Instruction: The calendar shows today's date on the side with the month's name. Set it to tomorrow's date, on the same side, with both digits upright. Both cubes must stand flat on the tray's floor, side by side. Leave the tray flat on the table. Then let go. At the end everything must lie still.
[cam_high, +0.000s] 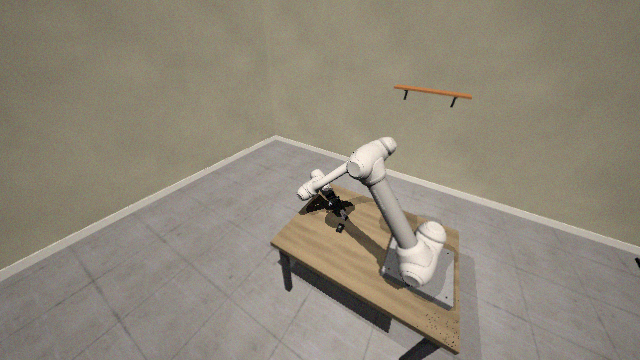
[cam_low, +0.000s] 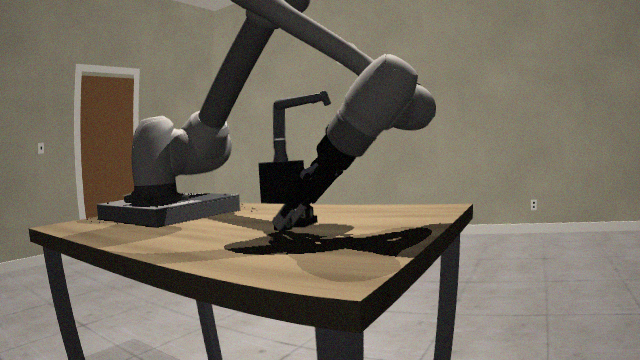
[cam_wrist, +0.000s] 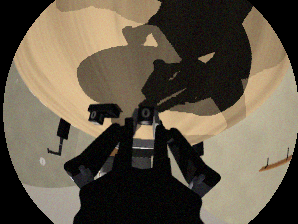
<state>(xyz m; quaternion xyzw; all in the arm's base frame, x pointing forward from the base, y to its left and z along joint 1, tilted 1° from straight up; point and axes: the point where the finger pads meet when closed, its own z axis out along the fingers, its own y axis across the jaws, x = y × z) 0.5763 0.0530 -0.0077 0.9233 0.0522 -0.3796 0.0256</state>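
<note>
Now: hand 20 mm past the dark cube and 20 mm above it. From my hand the other things lie so: dark calendar tray: 60 mm behind, 100 mm to the left, 30 mm below.
</note>
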